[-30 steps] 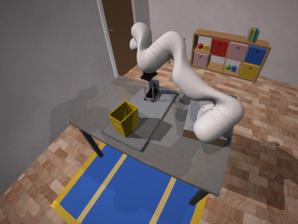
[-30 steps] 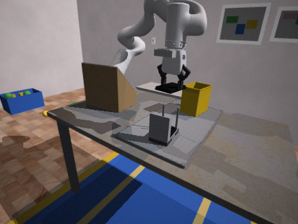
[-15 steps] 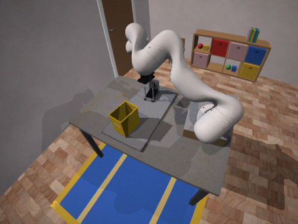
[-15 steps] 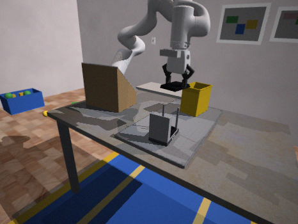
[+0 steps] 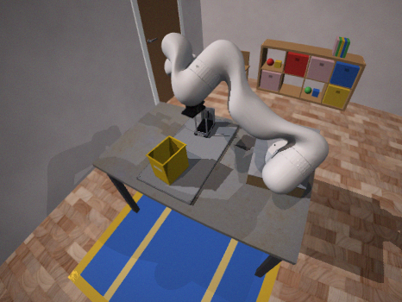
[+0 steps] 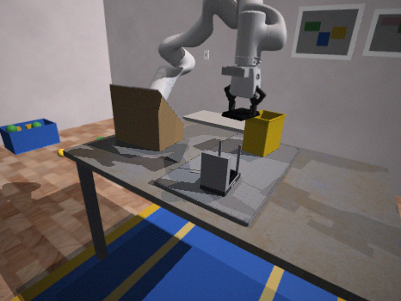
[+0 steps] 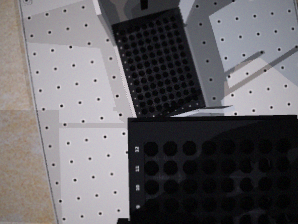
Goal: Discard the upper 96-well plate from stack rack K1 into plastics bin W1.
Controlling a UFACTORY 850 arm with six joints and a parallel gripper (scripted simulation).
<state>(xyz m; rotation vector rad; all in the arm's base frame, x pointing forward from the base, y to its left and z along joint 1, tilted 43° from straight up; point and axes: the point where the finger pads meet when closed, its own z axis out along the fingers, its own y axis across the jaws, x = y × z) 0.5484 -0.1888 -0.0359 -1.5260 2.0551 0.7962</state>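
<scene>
Right now my hand is 4 cm short of the yellow plastics bin, 30 cm to the right of it and 16 cm above it. The rest, counted from my hand: black 96-well plate 1 cm below.
</scene>
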